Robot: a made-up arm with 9 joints. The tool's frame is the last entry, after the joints. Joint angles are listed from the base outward.
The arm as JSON. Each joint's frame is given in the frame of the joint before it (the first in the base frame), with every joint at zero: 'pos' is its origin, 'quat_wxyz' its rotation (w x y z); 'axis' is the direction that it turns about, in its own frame. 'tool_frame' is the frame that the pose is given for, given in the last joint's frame.
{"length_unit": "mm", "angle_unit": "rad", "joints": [
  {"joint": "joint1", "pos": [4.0, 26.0, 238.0], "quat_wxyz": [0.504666, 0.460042, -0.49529, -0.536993], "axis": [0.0, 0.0, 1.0]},
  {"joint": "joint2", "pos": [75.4, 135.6, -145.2], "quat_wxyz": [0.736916, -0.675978, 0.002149, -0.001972], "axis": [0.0, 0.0, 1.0]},
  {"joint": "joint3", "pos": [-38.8, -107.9, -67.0], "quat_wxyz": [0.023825, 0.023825, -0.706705, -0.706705], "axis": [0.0, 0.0, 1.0]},
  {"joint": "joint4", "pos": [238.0, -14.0, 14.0], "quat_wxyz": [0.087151, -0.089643, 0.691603, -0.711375], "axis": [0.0, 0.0, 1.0]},
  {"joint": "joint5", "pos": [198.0, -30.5, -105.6], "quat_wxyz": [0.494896, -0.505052, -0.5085, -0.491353], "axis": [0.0, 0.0, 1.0]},
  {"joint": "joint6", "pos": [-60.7, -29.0, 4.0], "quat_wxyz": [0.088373, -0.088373, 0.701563, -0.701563], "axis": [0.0, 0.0, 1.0]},
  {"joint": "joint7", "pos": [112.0, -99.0, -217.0], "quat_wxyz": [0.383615, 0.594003, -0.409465, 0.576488], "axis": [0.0, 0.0, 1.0]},
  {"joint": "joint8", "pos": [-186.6, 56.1, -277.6], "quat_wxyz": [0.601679, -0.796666, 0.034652, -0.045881], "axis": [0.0, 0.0, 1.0]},
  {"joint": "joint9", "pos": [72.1, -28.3, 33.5], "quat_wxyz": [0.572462, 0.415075, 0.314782, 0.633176], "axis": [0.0, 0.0, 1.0]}
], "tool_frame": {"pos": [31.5, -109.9, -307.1], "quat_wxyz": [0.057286, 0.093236, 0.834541, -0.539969]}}
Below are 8 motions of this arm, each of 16 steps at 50 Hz.
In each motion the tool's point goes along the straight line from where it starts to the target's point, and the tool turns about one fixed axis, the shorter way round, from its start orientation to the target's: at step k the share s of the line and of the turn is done. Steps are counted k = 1, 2, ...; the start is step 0. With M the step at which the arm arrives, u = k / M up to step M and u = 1 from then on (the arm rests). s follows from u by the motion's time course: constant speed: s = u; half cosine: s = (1 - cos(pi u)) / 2; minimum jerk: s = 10 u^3 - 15 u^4 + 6 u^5.
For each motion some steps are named. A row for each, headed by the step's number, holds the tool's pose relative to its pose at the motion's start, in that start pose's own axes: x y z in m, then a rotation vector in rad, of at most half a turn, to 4 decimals.
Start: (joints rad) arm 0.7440 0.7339 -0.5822 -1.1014 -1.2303 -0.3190 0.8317 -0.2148 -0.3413
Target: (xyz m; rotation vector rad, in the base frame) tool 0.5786 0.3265 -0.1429 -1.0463 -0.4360 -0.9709
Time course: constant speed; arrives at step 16
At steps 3, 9, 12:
3: 0.0086 0.0011 -0.0277 -0.0500 -0.0570 -0.0854
9: 0.0259 0.0032 -0.0832 -0.1501 -0.1709 -0.2562
12: 0.0345 0.0043 -0.1110 -0.2001 -0.2279 -0.3415

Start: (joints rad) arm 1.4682 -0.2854 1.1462 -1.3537 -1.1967 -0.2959 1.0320 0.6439 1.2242
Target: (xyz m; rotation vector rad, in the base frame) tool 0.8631 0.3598 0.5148 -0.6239 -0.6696 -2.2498
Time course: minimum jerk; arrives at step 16
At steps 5, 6, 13, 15, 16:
5: 0.0254 -0.0129 0.0139 0.0668 0.0704 0.0165
6: 0.0389 -0.0198 0.0213 0.1021 0.1076 0.0252
13: 0.1345 -0.0684 0.0735 0.3530 0.3719 0.0873
15: 0.1411 -0.0717 0.0771 0.3702 0.3900 0.0915
16: 0.1414 -0.0719 0.0773 0.3711 0.3909 0.0917

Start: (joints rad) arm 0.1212 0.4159 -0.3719 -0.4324 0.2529 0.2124 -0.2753 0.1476 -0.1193
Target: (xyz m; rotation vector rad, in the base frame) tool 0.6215 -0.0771 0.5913 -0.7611 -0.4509 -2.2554
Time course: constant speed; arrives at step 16
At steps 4, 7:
4: -0.0209 0.0066 -0.0305 -0.0644 -0.0499 0.0172
7: -0.0366 0.0116 -0.0534 -0.1127 -0.0873 0.0301

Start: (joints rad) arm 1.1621 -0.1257 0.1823 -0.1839 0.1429 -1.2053 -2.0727 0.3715 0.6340
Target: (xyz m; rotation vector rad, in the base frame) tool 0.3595 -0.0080 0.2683 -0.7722 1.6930 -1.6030
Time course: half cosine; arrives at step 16
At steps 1, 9, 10, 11, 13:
1: 0.0011 0.0003 -0.0007 -0.0039 0.0026 0.0034
9: 0.0668 0.0188 -0.0457 -0.2428 0.1625 0.2136
10: 0.0773 0.0218 -0.0529 -0.2809 0.1880 0.2471
11: 0.0869 0.0245 -0.0595 -0.3160 0.2115 0.2780
13: 0.1024 0.0288 -0.0701 -0.3721 0.2490 0.3273

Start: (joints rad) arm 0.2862 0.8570 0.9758 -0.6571 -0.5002 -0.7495 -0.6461 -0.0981 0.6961
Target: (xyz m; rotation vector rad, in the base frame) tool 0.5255 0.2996 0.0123 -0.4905 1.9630 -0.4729
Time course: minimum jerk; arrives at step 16
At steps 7, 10, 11, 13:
7: 0.0058 -0.0078 -0.0023 -0.0472 0.0867 0.1012
10: 0.0109 -0.0147 -0.0043 -0.0891 0.1636 0.1910
11: 0.0124 -0.0166 -0.0048 -0.1008 0.1851 0.2161
13: 0.0144 -0.0193 -0.0056 -0.1170 0.2147 0.2507

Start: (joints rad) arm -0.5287 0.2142 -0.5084 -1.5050 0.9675 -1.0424 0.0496 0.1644 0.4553
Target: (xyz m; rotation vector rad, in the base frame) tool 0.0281 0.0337 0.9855 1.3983 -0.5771 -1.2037
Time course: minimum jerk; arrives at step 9
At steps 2, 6, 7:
2: 0.0011 0.0006 -0.0004 0.0038 -0.0050 -0.0012
6: 0.0114 0.0064 -0.0041 0.0398 -0.0517 -0.0123
7: 0.0133 0.0075 -0.0048 0.0465 -0.0604 -0.0144

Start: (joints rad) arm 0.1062 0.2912 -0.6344 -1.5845 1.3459 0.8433 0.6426 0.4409 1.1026
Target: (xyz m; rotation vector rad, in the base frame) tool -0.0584 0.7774 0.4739 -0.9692 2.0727 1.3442
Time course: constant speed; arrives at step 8
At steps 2, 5, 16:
2: -0.0015 0.0000 -0.0023 0.0071 0.0047 0.0086
5: -0.0039 0.0000 -0.0058 0.0178 0.0117 0.0214
16: -0.0062 0.0001 -0.0093 0.0285 0.0188 0.0342

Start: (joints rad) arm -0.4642 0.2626 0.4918 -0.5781 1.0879 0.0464 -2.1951 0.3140 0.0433
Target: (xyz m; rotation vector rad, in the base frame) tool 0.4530 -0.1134 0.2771 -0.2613 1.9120 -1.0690
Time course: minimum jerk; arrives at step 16
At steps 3, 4, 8, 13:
3: -0.0072 -0.0046 -0.0005 0.0025 -0.0265 0.0157
4: -0.0153 -0.0097 -0.0010 0.0054 -0.0563 0.0333
8: -0.0737 -0.0468 -0.0047 0.0260 -0.2719 0.1610
13: -0.1402 -0.0891 -0.0090 0.0495 -0.5174 0.3062

